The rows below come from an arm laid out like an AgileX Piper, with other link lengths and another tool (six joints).
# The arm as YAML. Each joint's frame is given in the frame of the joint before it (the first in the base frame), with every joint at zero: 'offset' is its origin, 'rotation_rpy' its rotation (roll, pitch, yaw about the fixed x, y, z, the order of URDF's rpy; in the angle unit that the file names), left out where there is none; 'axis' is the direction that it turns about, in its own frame. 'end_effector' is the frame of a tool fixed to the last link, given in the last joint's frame.
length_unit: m
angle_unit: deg
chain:
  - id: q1
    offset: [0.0, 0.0, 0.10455]
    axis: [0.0, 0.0, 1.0]
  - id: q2
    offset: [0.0, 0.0, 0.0]
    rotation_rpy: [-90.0, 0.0, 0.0]
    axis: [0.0, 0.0, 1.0]
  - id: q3
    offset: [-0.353, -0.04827, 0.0]
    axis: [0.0, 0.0, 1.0]
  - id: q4
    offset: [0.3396, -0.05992, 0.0]
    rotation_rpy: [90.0, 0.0, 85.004]
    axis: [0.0, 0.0, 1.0]
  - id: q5
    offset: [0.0, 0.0, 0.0]
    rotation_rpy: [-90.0, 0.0, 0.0]
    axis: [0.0, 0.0, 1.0]
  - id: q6
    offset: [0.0, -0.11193, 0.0]
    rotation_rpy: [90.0, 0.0, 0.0]
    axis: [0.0, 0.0, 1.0]
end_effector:
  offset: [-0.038, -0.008, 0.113]
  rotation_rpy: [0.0, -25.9, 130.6]
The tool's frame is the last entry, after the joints.
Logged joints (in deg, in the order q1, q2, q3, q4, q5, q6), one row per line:
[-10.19 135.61 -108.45 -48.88 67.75 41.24]
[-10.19 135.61 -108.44 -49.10 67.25 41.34]
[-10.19 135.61 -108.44 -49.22 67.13 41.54]
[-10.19 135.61 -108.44 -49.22 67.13 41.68]
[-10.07 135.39 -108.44 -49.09 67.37 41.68]
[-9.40 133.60 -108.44 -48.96 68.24 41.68]
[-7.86 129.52 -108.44 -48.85 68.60 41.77]
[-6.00 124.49 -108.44 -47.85 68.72 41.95]
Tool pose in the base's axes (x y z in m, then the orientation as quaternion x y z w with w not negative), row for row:
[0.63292 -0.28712 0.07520 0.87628 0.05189 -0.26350 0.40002]
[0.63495 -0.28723 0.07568 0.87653 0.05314 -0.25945 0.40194]
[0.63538 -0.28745 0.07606 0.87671 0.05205 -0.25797 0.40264]
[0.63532 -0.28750 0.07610 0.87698 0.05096 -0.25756 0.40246]
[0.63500 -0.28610 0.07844 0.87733 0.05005 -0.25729 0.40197]
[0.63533 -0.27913 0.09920 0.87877 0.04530 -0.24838 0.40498]
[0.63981 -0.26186 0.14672 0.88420 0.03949 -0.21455 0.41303]
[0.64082 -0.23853 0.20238 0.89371 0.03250 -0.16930 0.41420]
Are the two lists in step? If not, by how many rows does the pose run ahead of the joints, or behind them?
They are in step.
